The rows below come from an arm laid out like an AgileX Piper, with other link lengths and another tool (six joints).
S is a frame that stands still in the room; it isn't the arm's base.
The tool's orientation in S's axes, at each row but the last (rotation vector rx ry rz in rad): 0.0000, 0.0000, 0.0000; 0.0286, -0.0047, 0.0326; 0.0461, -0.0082, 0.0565; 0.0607, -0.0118, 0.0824; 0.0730, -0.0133, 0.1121; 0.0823, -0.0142, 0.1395; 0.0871, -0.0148, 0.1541; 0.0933, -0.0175, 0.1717
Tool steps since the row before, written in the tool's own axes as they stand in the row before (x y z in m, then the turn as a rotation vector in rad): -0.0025, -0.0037, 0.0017, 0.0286, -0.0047, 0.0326; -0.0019, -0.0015, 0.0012, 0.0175, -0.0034, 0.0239; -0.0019, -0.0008, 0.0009, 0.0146, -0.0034, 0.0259; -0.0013, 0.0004, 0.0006, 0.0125, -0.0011, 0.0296; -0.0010, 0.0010, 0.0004, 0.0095, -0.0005, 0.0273; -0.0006, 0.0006, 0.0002, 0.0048, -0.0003, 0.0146; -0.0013, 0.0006, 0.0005, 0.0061, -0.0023, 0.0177; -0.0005, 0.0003, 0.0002, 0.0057, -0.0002, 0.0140
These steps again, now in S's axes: -0.0025, -0.0037, 0.0017, 0.0286, -0.0047, 0.0326; -0.0019, -0.0016, 0.0011, 0.0175, -0.0035, 0.0239; -0.0019, -0.0009, 0.0008, 0.0146, -0.0038, 0.0259; -0.0013, 0.0003, 0.0006, 0.0123, -0.0019, 0.0297; -0.0011, 0.0009, 0.0005, 0.0092, -0.0014, 0.0274; -0.0007, 0.0005, 0.0002, 0.0047, -0.0008, 0.0146; -0.0014, 0.0003, 0.0005, 0.0062, -0.0029, 0.0176; -0.0005, 0.0002, 0.0002, 0.0055, -0.0005, 0.0141
